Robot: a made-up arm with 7 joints. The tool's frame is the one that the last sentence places.
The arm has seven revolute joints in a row. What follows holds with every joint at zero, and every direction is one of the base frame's. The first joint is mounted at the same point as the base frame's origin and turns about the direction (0, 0.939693, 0.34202), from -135 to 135 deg. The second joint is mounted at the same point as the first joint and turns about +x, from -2.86 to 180 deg. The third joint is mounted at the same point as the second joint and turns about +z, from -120 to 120 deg. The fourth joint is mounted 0.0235 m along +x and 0.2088 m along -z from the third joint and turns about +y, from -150 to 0.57 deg. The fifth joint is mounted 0.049 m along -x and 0.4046 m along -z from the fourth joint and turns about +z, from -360 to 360 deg. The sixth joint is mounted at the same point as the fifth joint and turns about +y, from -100 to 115 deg. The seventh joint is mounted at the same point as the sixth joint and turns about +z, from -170 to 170 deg. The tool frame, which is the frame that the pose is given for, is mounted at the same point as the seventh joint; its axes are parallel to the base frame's.
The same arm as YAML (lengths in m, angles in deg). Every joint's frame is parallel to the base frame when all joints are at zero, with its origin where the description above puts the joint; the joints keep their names.
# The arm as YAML. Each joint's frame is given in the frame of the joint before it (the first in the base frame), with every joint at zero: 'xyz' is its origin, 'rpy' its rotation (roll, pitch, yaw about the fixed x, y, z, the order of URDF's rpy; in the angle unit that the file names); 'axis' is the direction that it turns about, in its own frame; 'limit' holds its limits. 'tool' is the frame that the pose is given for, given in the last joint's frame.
units:
  length: m
  angle: deg
joints:
  - name: joint 1
    type: revolute
    origin:
      xyz: [0.0, 0.0, 0.0]
      rpy: [0.0, 0.0, 0.0]
    axis: [0.0, 0.9397, 0.342]
    limit:
      lower: -135.0
      upper: 135.0
  - name: joint 2
    type: revolute
    origin:
      xyz: [0.0, 0.0, 0.0]
      rpy: [0.0, 0.0, 0.0]
    axis: [1.0, 0.0, 0.0]
    limit:
      lower: -2.86
      upper: 180.0
  - name: joint 3
    type: revolute
    origin:
      xyz: [0.0, 0.0, 0.0]
      rpy: [0.0, 0.0, 0.0]
    axis: [0.0, 0.0, 1.0]
    limit:
      lower: -120.0
      upper: 120.0
  - name: joint 4
    type: revolute
    origin:
      xyz: [0.0235, 0.0, -0.2088]
      rpy: [0.0, 0.0, 0.0]
    axis: [0.0, 1.0, 0.0]
    limit:
      lower: -150.0
      upper: 0.57
  - name: joint 5
    type: revolute
    origin:
      xyz: [-0.049, 0.0, -0.4046]
      rpy: [0.0, 0.0, 0.0]
    axis: [0.0, 0.0, 1.0]
    limit:
      lower: -360.0
      upper: 360.0
  - name: joint 6
    type: revolute
    origin:
      xyz: [0.0, 0.0, 0.0]
      rpy: [0.0, 0.0, 0.0]
    axis: [0.0, 1.0, 0.0]
    limit:
      lower: -100.0
      upper: 115.0
  - name: joint 7
    type: revolute
    origin:
      xyz: [0.0, 0.0, 0.0]
      rpy: [0.0, 0.0, 0.0]
    axis: [0.0, 0.0, 1.0]
    limit:
      lower: -170.0
      upper: 170.0
tool:
  origin:
    xyz: [0.0, 0.0, 0.0]
    rpy: [0.0, 0.0, 0.0]

